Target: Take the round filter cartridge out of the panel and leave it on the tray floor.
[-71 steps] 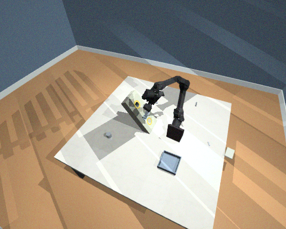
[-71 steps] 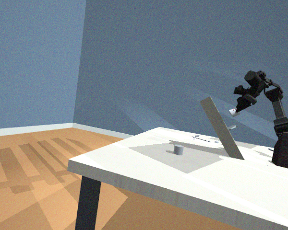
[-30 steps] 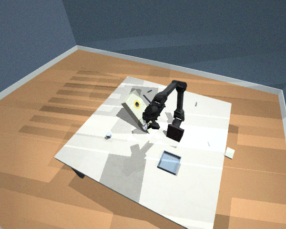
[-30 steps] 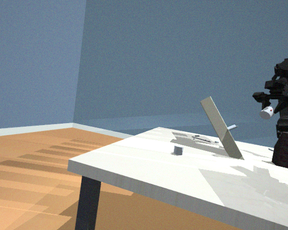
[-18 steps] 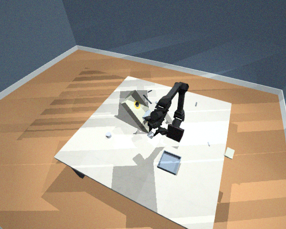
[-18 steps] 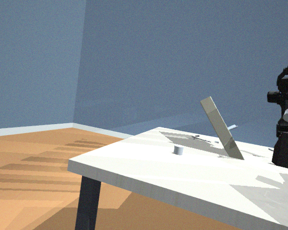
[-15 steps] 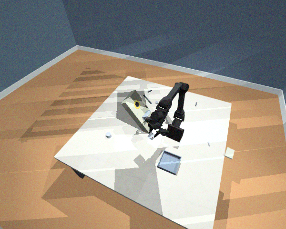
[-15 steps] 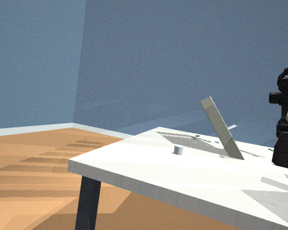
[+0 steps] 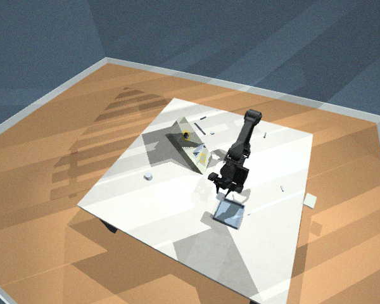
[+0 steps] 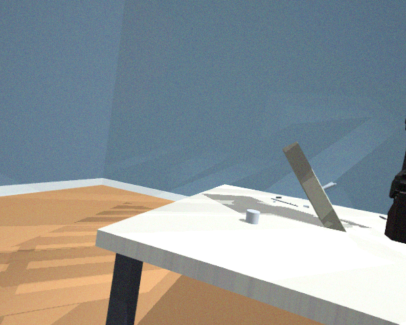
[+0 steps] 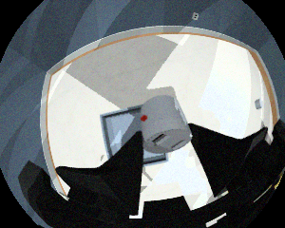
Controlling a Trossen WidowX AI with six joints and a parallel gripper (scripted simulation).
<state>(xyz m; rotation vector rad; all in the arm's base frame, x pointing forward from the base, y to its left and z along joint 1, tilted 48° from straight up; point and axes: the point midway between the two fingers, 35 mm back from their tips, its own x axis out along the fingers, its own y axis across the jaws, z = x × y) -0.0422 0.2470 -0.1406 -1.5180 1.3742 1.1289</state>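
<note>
My gripper tip is 60 mm past the blue-grey tray, 20 mm to the left of it and 170 mm above it. Round my gripper tip: service panel: 370 mm ahead, 240 mm to the right, 30 mm below; round pale grey filter cartridge: right at my gripper tip.
</note>
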